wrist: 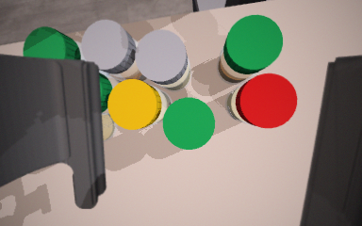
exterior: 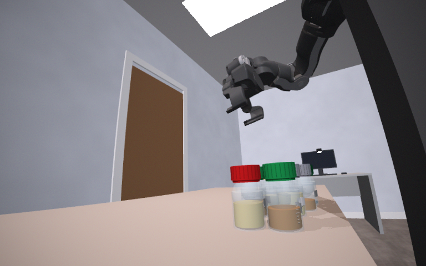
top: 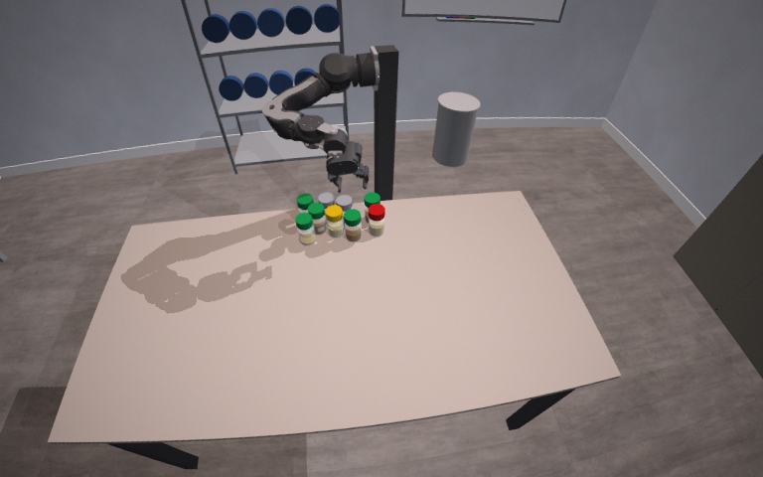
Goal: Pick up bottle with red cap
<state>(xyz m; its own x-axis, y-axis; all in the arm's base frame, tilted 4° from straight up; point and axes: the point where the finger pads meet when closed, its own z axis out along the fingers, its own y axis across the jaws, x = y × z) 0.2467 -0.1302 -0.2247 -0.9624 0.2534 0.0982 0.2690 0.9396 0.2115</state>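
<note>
Right now the yellow-capped bottle is 30 mm behind my hand, 60 mm to the right of it and 180 mm below it.
</note>
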